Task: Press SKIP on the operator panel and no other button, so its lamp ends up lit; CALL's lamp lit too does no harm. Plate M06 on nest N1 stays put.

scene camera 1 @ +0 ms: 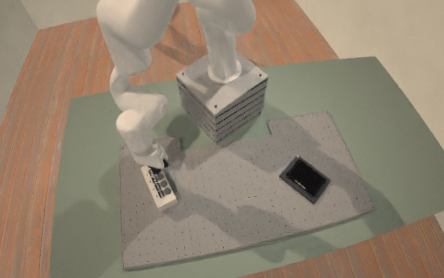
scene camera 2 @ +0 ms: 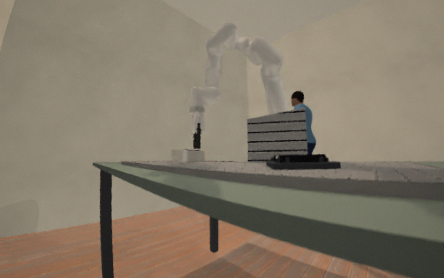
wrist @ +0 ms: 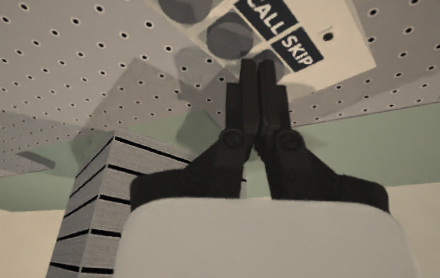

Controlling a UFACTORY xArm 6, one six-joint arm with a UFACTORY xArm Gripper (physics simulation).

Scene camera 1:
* black plate: 303,175
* operator panel: 163,201
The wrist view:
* gripper: 253,77
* operator panel: 317,51
